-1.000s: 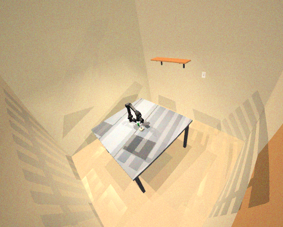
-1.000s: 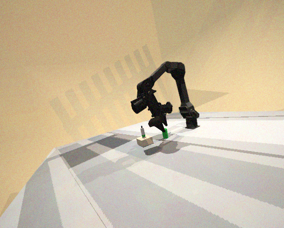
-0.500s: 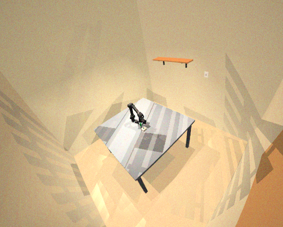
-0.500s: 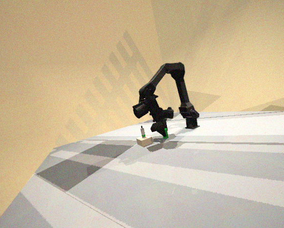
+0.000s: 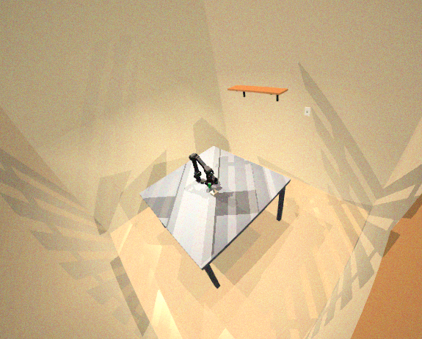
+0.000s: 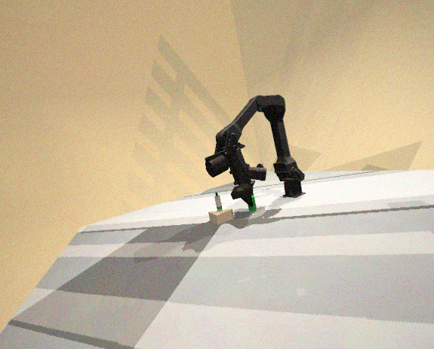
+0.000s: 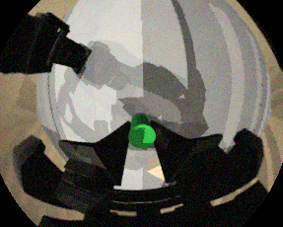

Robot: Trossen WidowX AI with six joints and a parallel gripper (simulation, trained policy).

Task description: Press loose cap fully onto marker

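Now: gripper tip 12 cm short of the tan holder block, 3 cm to the left of it and 1 cm above it. From my gripper tip the other things lie so: green cap (1 cm above).
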